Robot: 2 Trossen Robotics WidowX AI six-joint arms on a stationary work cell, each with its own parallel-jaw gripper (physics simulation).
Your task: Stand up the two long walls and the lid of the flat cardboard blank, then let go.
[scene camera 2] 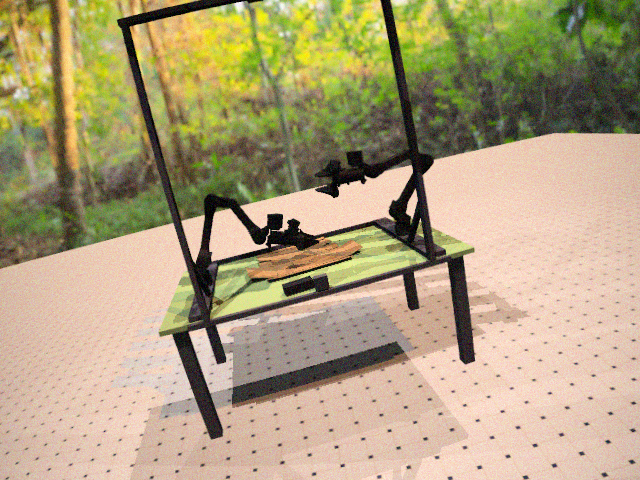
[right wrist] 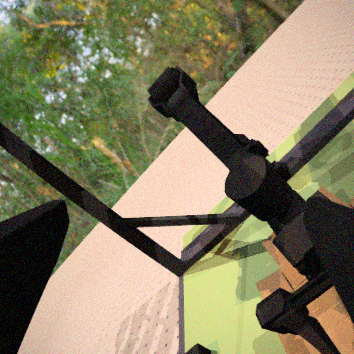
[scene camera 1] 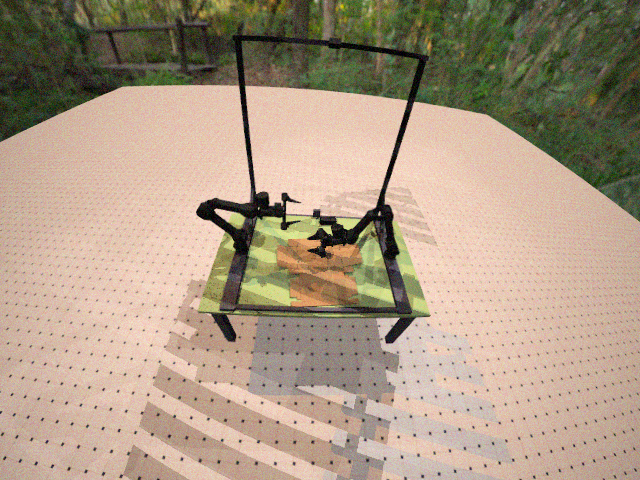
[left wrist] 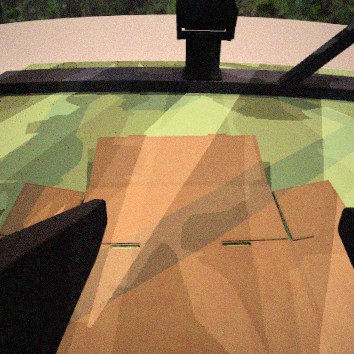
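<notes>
The brown cardboard blank lies spread on the table, flat or nearly so; no wall or lid stands upright. Its slots and flap seams show in the left wrist view. Part of the blank also shows in the right wrist view. My left gripper is open and empty, low over the blank, and hides part of it in scene camera 1. My right gripper is open and empty, high above the table and turned so its fingers stand one above the other.
The camouflage-patterned table carries a dark frame with tall posts and a top bar. Two small black blocks sit by one long table edge. In the right wrist view, the left arm crosses over the blank.
</notes>
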